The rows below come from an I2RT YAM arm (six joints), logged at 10 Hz.
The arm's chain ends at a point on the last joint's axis. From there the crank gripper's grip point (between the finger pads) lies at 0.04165 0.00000 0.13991 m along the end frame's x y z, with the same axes.
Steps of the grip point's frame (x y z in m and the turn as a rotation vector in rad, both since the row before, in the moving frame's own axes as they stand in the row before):
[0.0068 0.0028 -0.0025 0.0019 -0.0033 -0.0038]
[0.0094 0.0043 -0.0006 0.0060 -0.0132 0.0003]
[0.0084 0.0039 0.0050 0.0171 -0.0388 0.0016]
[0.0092 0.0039 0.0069 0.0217 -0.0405 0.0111]
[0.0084 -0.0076 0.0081 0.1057 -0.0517 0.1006]
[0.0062 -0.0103 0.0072 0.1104 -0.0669 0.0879]
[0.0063 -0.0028 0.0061 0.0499 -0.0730 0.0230]
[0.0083 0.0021 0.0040 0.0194 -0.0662 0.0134]
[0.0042 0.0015 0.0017 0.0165 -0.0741 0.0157]
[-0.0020 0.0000 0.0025 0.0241 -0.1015 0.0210]
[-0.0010 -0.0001 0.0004 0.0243 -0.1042 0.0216]
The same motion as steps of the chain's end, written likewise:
[0.0073 0.0032 -0.0026 0.0019 -0.0033 -0.0038]
[0.0113 0.0051 -0.0011 0.0060 -0.0132 0.0003]
[0.0139 0.0062 0.0035 0.0171 -0.0388 0.0016]
[0.0149 0.0065 0.0054 0.0217 -0.0405 0.0111]
[0.0151 0.0034 0.0067 0.1057 -0.0517 0.1006]
[0.0151 0.0020 0.0054 0.1104 -0.0669 0.0879]
[0.0165 0.0034 0.0036 0.0499 -0.0730 0.0230]
[0.0176 0.0043 0.0016 0.0194 -0.0662 0.0134]
[0.0147 0.0033 -0.0010 0.0165 -0.0741 0.0157]
[0.0124 0.0027 -0.0010 0.0241 -0.1015 0.0210]
[0.0137 0.0026 -0.0031 0.0243 -0.1042 0.0216]

